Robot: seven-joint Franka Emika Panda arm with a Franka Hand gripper.
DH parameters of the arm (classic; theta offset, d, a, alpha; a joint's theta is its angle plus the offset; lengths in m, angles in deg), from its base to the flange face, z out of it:
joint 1: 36.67 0.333 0 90
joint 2: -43.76 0 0 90
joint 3: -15.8 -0.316 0.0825 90
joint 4: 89.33 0 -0.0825 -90
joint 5: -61.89 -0.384 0 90
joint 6: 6.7 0 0.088 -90
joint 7: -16.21 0.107 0 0
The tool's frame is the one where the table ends.
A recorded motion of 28 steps. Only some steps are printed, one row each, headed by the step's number.
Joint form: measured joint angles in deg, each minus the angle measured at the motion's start. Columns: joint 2, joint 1, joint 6, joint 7, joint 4, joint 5, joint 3.
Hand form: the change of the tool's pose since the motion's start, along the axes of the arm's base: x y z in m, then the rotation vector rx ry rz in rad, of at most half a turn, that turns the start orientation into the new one. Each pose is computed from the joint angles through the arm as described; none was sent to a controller.
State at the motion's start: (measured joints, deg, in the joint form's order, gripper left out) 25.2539 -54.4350 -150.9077 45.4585 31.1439 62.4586 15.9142
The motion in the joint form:
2: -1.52 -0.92 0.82 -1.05 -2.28 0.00 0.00
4: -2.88 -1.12 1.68 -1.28 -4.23 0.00 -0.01
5: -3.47 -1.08 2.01 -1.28 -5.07 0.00 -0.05
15: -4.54 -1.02 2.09 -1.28 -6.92 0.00 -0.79
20: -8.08 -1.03 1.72 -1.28 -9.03 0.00 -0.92
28: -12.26 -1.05 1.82 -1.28 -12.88 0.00 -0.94
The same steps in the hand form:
2: 0.0067 -0.0123 -0.0007 -0.0014 0.0017 0.0021
4: 0.0138 -0.0169 -0.0024 -0.0002 0.0063 0.0027
5: 0.0174 -0.0172 -0.0031 0.0004 0.0076 0.0040
15: 0.0287 -0.0123 -0.0012 0.0012 -0.0056 0.0169
20: 0.0368 -0.0136 -0.0238 0.0087 0.0113 0.0186
28: 0.0513 -0.0185 -0.0427 0.0121 0.0181 0.0181

